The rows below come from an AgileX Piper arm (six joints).
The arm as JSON. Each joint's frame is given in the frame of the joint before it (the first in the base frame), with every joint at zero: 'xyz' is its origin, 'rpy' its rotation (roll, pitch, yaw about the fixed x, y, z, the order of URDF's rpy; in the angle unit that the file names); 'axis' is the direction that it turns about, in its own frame. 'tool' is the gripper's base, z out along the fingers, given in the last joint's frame.
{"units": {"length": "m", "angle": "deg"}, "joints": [
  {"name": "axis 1", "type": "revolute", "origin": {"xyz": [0.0, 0.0, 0.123], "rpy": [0.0, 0.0, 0.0]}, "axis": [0.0, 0.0, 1.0]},
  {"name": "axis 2", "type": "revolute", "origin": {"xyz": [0.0, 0.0, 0.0], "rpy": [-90.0, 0.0, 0.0]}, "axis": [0.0, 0.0, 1.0]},
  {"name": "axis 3", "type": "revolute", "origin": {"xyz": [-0.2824, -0.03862, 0.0], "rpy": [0.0, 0.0, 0.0]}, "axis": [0.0, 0.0, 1.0]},
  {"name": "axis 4", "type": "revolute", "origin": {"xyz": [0.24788, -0.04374, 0.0], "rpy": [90.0, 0.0, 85.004]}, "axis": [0.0, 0.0, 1.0]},
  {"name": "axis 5", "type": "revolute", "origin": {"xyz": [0.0, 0.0, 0.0], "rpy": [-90.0, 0.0, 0.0]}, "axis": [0.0, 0.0, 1.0]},
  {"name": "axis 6", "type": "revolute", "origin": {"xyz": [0.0, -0.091, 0.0], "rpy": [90.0, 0.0, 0.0]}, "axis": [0.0, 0.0, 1.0]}
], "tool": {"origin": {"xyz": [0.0, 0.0, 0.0], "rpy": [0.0, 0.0, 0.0]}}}
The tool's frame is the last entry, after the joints.
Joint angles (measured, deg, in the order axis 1, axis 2, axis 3, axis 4, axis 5, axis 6), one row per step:
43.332, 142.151, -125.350, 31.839, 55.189, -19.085
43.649, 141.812, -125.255, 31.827, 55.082, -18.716
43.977, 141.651, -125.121, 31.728, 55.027, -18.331
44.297, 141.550, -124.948, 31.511, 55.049, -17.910
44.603, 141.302, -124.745, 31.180, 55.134, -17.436
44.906, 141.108, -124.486, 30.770, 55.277, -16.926
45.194, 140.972, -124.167, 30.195, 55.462, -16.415
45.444, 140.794, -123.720, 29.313, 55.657, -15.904
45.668, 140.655, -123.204, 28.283, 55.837, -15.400
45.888, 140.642, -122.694, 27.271, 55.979, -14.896
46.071, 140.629, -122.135, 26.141, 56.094, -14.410
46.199, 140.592, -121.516, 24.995, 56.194, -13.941
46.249, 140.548, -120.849, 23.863, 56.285, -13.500
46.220, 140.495, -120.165, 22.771, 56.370, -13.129
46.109, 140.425, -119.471, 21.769, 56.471, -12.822
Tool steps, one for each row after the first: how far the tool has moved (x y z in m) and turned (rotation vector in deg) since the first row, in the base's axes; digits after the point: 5 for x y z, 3 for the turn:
-0.00234, 0.00177, 0.00273, 0.216, -0.037, -0.030
-0.00474, 0.00352, 0.00352, 0.195, 0.071, -0.018
-0.00713, 0.00503, 0.00343, -0.018, 0.243, 0.020
-0.00955, 0.00618, 0.00445, -0.262, 0.326, 0.056
-0.01202, 0.00714, 0.00461, -0.669, 0.490, 0.102
-0.01437, 0.00777, 0.00381, -1.298, 0.647, 0.183
-0.01643, 0.00768, 0.00256, -2.206, 0.650, 0.287
-0.01824, 0.00720, 0.00055, -3.284, 0.603, 0.391
-0.01991, 0.00678, -0.00254, -4.413, 0.616, 0.470
-0.02127, 0.00595, -0.00589, -5.640, 0.543, 0.540
-0.02231, 0.00465, -0.00927, -6.893, 0.457, 0.569
-0.02288, 0.00279, -0.01277, -8.158, 0.385, 0.543
-0.02298, 0.00044, -0.01621, -9.395, 0.304, 0.492
-0.02264, -0.00238, -0.01945, -10.575, 0.263, 0.407

